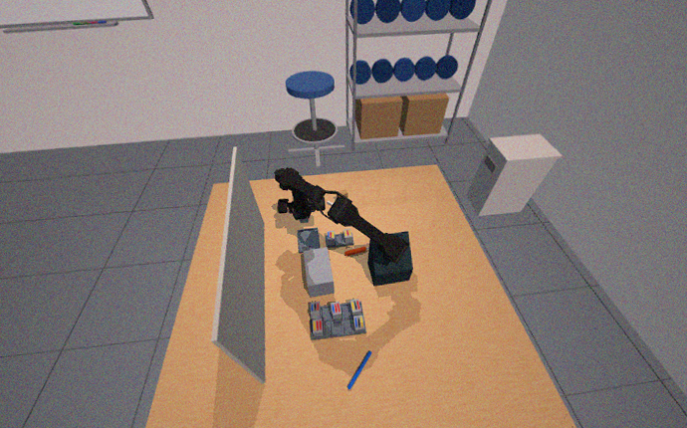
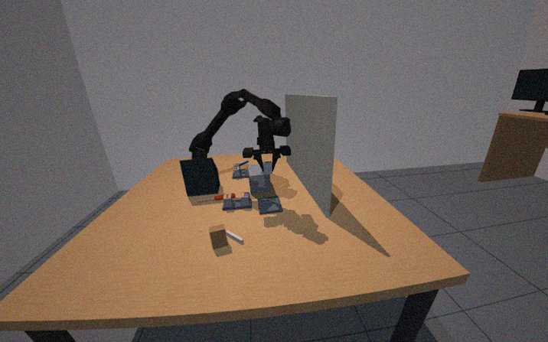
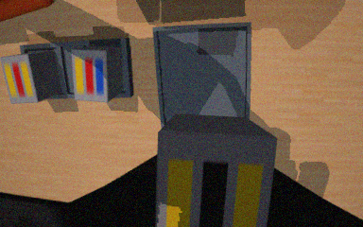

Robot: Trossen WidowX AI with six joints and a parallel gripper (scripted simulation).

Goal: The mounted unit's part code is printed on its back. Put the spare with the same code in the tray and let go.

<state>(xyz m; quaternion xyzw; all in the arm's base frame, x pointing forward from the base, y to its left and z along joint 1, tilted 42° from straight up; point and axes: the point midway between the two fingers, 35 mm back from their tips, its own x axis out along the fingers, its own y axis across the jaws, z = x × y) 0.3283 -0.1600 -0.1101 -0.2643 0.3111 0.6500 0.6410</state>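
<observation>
The grey tray lies 160 mm below my gripper tip. Round my gripper tip: grey mounted unit (40 mm behind, 210 mm to the left, 110 mm below); then grey spare (30 mm above); then rack (140 mm behind, 20 mm to the left, 150 mm below).
</observation>
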